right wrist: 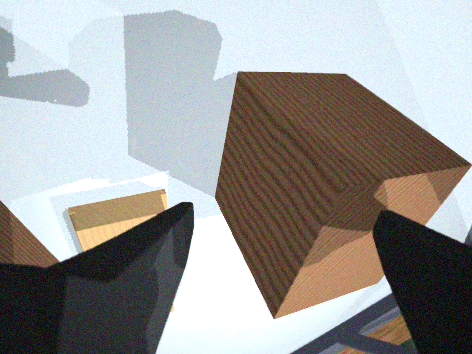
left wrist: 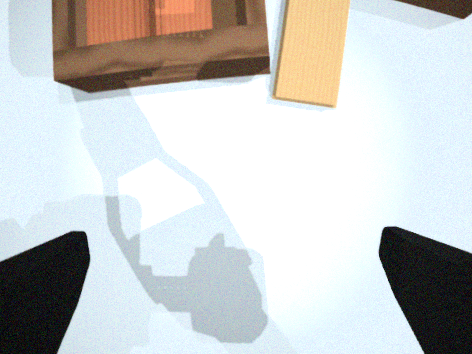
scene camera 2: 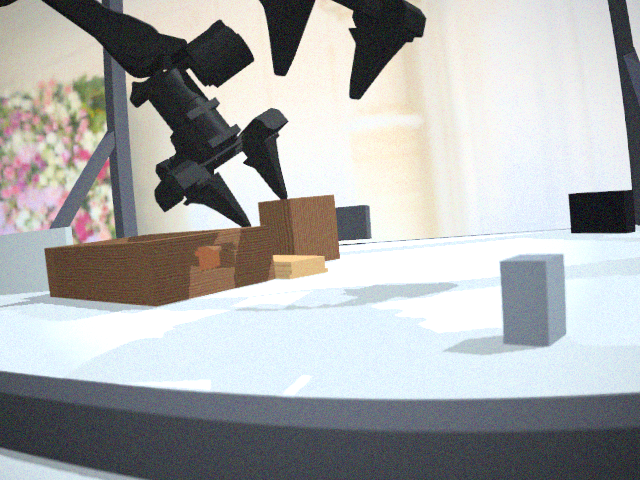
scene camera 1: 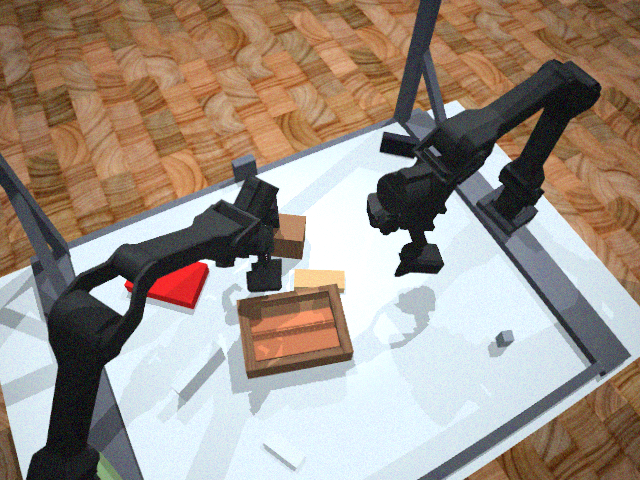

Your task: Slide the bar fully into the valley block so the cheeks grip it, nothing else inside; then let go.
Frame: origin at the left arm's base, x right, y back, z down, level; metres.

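Seen in the pictures: left gripper, between the fingertips: [left wrist: 236, 245] [scene camera 2: 319, 88] [scene camera 1: 390, 254]; right gripper, between the fingertips: [right wrist: 283, 218] [scene camera 2: 267, 213] [scene camera 1: 278, 243]; left arm's base, origin of its link: [scene camera 1: 508, 205].
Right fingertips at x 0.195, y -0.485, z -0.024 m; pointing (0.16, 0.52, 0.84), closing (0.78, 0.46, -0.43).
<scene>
Offsets run from my right fingertips to a thing's middle.
I cannot tell for certain which pieces are the task's bar and valley block. A flat yellow bar @(dx -0.093, dy +0.037, dz +0.053 m) [scene camera 1: 319, 279] [scene camera 2: 299, 266] [left wrist: 312, 55] [right wrist: 117, 207] lies beside a brown open box @(dx -0.157, dy -0.071, dz +0.035 m) [scene camera 1: 297, 363] [scene camera 2: 113, 273] [left wrist: 165, 50] [right wrist: 20, 245] with an orange floor. A brown block @(dx +0.017, dy +0.029, dz +0.023 m) [scene camera 1: 292, 235] [scene camera 2: 315, 227] [right wrist: 300, 150] stands behind the yellow bar in scene camera 1. My right gripper [scene camera 1: 264, 274] [scene camera 2: 267, 211] [right wrist: 283, 218] is open and empty, low near the brown block and box. My left gripper [scene camera 1: 419, 259] [scene camera 2: 317, 86] [left wrist: 236, 245] is open and empty, raised right of the box.
A red piece @(dx +0.082, dy -0.215, dz +0.046 m) [scene camera 1: 178, 286] lies partly behind the right arm. A pale long piece @(dx -0.130, dy -0.255, dz +0.025 m) [scene camera 1: 201, 373] and a small white piece @(dx -0.323, dy -0.203, dz +0.053 m) [scene camera 1: 283, 454] lie nearer the front. A small grey block @(dx -0.407, dy +0.257, dz +0.042 m) [scene camera 1: 504, 338] [scene camera 2: 532, 299] stands at the right. A black box @(dx +0.085, dy +0.399, dz +0.035 m) [scene camera 1: 397, 144] [scene camera 2: 602, 211] is at the back.
</scene>
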